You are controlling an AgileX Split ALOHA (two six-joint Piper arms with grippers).
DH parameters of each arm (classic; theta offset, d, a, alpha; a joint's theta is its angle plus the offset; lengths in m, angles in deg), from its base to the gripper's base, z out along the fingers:
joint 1: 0 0.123 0 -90
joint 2: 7.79 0 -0.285 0
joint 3: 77.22 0 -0.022 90
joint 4: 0 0.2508 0 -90
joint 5: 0 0 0.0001 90
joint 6: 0 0.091 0 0
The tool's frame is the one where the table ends.
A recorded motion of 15 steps. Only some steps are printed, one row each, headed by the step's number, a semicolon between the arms.
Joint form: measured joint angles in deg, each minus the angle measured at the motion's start. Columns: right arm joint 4, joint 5, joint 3, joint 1, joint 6, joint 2; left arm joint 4, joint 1, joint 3, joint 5, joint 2, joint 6.
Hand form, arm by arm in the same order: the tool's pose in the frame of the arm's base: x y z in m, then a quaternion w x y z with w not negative. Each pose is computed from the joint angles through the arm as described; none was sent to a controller.
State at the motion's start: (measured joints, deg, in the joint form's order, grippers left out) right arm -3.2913 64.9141 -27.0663 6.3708 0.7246 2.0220; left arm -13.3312 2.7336 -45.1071 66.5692 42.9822 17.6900
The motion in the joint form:
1: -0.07 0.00 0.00 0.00 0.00 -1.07; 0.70 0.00 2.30 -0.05 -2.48 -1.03
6: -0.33 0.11 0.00 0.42 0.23 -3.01; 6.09 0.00 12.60 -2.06 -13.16 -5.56
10: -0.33 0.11 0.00 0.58 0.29 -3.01; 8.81 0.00 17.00 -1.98 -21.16 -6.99
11: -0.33 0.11 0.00 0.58 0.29 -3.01; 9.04 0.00 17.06 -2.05 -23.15 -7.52
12: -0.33 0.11 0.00 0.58 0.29 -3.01; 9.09 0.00 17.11 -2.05 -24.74 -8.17
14: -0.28 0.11 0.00 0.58 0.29 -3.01; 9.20 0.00 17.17 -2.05 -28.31 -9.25
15: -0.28 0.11 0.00 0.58 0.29 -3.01; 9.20 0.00 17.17 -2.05 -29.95 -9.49
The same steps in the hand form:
1: -0.0023 -0.0051 0.2641 0.47164 -0.04189 0.88079 -0.00010; 0.1033 -0.0133 0.3132 0.27832 0.10080 0.95311 -0.06293
6: -0.0070 -0.0061 0.2638 0.48574 -0.04228 0.87308 0.00129; 0.0699 -0.0070 0.2767 0.29051 0.06860 0.95408 -0.02502
10: -0.0070 -0.0061 0.2638 0.48574 -0.04304 0.87304 0.00222; 0.0484 -0.0042 0.2617 0.31688 0.06104 0.94650 -0.00210
11: -0.0070 -0.0061 0.2638 0.48574 -0.04304 0.87304 0.00222; 0.0436 -0.0041 0.2630 0.33307 0.05715 0.94117 0.00020
12: -0.0070 -0.0061 0.2638 0.48574 -0.04304 0.87304 0.00222; 0.0397 -0.0042 0.2639 0.34560 0.05208 0.93693 0.00005
14: -0.0070 -0.0060 0.2638 0.48572 -0.04307 0.87305 0.00266; 0.0309 -0.0045 0.2657 0.37396 0.04390 0.92641 0.00044
15: -0.0070 -0.0060 0.2638 0.48572 -0.04307 0.87305 0.00266; 0.0268 -0.0046 0.2665 0.38714 0.04221 0.92106 0.00089

